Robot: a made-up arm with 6 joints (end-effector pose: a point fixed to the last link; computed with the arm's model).
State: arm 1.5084 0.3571 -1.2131 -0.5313 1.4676 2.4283
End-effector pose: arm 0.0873 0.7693 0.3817 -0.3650 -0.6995 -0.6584
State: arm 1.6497 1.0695 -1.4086 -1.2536 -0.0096 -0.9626
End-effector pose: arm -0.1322 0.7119 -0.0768 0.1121 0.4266 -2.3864
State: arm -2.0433 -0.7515 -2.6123 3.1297 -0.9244 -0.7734
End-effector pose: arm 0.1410 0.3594 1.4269 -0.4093 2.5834 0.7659
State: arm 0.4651 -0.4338 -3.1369 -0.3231 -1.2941 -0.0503
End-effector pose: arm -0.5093 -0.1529 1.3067 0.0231 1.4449 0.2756
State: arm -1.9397 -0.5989 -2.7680 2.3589 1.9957 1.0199
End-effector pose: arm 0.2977 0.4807 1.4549 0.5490 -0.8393 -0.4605
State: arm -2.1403 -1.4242 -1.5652 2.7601 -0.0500 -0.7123
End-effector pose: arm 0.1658 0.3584 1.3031 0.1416 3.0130 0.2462
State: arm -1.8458 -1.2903 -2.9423 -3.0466 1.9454 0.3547
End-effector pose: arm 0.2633 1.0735 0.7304 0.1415 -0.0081 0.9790
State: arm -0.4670 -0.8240 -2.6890 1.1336 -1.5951 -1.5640
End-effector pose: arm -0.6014 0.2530 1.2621 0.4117 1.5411 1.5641
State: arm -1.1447 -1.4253 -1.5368 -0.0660 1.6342 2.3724
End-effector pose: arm -0.1045 0.2677 1.2643 -0.9516 1.4720 2.1874
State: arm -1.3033 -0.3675 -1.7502 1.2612 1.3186 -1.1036
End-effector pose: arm 0.2425 -0.4082 1.3730 -0.1831 -1.4367 0.0262
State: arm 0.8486 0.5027 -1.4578 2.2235 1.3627 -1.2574
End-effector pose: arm 0.6183 0.7588 0.5670 1.9666 -0.1887 0.4767
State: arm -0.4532 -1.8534 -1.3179 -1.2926 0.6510 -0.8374
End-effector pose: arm -0.4454 0.2242 1.1284 -2.4444 -0.7135 -0.4046
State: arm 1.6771 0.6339 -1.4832 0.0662 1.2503 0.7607
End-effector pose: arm -0.1527 0.9007 0.2872 -0.3680 0.1987 0.8703
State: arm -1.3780 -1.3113 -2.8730 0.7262 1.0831 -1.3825
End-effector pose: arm -0.0895 1.0564 0.8984 -2.7485 -1.0765 0.9640
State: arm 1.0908 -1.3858 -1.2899 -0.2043 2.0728 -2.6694
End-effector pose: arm -0.0683 -0.1320 1.1479 0.7181 0.4365 -2.5654
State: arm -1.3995 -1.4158 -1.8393 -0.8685 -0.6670 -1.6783
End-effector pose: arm 0.0112 0.6214 1.2395 2.1974 -0.9749 -0.1700
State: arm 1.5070 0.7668 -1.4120 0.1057 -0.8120 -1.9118
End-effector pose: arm 0.0161 0.9181 0.2947 0.4200 1.9798 -2.2683
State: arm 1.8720 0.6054 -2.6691 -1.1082 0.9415 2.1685
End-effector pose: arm -0.2522 0.8832 1.1913 1.4065 -0.6112 -0.1568
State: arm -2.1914 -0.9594 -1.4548 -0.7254 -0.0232 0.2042
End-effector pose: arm 0.0673 -0.1303 1.3874 -2.5075 -0.5539 -0.6926
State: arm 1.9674 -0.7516 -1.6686 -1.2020 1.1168 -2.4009
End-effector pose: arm -0.0163 0.1680 1.3825 1.7345 0.9869 -1.6038
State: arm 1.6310 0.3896 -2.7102 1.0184 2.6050 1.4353
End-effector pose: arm -0.1803 0.6139 1.2646 -0.2385 0.6604 0.9827
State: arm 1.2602 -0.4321 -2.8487 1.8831 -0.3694 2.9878
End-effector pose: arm -0.0307 -0.3245 1.5454 -0.1784 -2.7969 -0.1487
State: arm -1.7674 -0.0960 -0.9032 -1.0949 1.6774 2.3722
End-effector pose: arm -0.2007 -0.6402 0.5625 1.5232 -0.3225 2.0496
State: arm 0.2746 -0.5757 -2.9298 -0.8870 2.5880 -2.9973
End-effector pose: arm -0.3740 -0.1796 1.3687 -1.0238 -0.1112 2.1412
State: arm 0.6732 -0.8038 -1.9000 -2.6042 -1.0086 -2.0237
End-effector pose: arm -0.0111 0.0036 1.3926 1.6508 -0.5773 -0.1547
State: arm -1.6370 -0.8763 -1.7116 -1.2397 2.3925 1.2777
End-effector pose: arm -0.1083 -0.0128 1.3353 0.9267 0.0390 2.2020
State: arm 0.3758 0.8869 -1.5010 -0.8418 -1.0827 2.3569
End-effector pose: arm 0.8059 0.4073 0.2677 1.5588 -0.1043 -0.6482
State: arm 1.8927 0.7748 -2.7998 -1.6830 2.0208 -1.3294
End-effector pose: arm -0.1745 0.8766 1.0371 -1.7104 -0.4987 1.8034
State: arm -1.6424 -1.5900 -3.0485 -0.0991 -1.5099 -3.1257
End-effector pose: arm 0.1179 1.0136 0.3486 0.0225 -0.1822 1.4789
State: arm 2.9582 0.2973 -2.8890 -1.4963 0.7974 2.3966
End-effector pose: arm -0.4854 0.0883 1.5297 2.1147 0.5163 0.1132
